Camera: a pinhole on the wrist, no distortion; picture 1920 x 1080 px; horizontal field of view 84.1 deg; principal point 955.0 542.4 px. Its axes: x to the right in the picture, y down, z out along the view. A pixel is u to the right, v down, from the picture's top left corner.
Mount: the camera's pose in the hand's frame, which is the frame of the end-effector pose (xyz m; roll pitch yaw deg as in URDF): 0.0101 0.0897 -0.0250 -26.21 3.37 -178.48
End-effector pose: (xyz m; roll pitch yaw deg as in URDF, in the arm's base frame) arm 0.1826 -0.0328 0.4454 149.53 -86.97 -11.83
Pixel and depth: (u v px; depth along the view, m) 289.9 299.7 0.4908
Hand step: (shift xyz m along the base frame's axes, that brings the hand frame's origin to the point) 0.3839 -0.3131 0.2676
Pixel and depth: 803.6 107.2 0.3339
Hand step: 0.2068 -0.2756 0.0234
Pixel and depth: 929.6 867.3 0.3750
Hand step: 0.3133 -0.0434 -0.0073
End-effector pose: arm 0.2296 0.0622 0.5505 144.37 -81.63 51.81
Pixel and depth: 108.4 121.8 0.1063
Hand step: 0.1207 -0.0433 0.0830
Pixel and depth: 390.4 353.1 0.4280
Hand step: 0.3992 0.1593 0.1629
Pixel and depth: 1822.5 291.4 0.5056
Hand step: 0.3863 0.1117 -0.4805
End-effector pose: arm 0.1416 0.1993 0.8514 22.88 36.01 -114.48
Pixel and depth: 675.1 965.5 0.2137
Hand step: -0.1563 -0.0423 0.0373
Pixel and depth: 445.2 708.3 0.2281
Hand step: -0.1657 -0.1148 0.0485
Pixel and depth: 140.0 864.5 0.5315
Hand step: -0.5761 -0.2658 -0.0233
